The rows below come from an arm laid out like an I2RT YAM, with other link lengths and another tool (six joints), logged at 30 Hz.
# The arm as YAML. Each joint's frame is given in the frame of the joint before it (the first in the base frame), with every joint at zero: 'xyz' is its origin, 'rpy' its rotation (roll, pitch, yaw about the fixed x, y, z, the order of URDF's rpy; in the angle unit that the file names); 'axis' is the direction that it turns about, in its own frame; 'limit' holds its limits. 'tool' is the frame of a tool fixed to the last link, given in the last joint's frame.
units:
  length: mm
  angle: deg
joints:
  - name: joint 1
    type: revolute
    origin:
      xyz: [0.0, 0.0, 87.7]
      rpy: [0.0, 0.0, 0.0]
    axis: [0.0, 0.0, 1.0]
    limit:
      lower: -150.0
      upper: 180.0
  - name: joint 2
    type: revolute
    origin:
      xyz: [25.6, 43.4, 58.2]
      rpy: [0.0, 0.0, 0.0]
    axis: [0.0, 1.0, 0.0]
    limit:
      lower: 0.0
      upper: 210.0
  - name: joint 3
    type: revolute
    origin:
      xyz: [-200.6, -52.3, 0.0]
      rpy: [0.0, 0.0, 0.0]
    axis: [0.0, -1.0, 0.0]
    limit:
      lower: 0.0
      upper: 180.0
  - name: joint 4
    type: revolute
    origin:
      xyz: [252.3, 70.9, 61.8]
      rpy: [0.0, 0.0, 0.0]
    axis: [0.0, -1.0, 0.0]
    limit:
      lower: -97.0
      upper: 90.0
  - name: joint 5
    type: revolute
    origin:
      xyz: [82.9, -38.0, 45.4]
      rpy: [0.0, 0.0, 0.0]
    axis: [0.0, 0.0, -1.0]
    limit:
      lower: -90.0
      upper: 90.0
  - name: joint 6
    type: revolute
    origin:
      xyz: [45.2, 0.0, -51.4]
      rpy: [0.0, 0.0, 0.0]
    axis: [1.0, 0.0, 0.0]
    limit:
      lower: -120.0
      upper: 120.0
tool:
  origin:
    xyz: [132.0, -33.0, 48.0]
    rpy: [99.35, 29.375, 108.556]
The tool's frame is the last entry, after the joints.
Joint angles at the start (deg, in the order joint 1, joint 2, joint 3, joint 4, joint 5, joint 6): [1.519, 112.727, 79.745, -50.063, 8.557, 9.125]
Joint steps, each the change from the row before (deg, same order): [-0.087, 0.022, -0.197, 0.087, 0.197, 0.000]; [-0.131, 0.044, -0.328, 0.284, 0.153, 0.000]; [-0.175, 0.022, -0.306, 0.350, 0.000, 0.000]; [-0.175, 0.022, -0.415, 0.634, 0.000, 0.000]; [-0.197, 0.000, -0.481, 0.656, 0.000, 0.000]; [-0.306, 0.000, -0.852, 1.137, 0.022, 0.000]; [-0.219, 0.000, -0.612, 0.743, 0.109, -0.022]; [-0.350, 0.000, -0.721, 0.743, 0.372, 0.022]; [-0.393, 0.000, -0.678, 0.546, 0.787, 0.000]
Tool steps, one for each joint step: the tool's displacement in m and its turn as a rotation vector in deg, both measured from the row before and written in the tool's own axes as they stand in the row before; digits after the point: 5 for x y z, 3 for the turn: [-0.00087, -0.00134, 0.00073, 0.183, -0.140, 0.121]; [-0.00110, -0.00145, 0.00140, 0.123, -0.117, 0.155]; [-0.00112, -0.00097, 0.00125, -0.037, -0.017, 0.172]; [-0.00136, -0.00046, 0.00152, -0.199, -0.081, 0.153]; [-0.00142, -0.00078, 0.00167, -0.180, -0.075, 0.177]; [-0.00223, -0.00142, 0.00296, -0.283, -0.143, 0.276]; [-0.00170, -0.00144, 0.00206, -0.096, -0.163, 0.194]; [-0.00301, -0.00290, 0.00211, 0.076, -0.376, 0.405]; [-0.00407, -0.00407, 0.00145, 0.371, -0.707, 0.483]
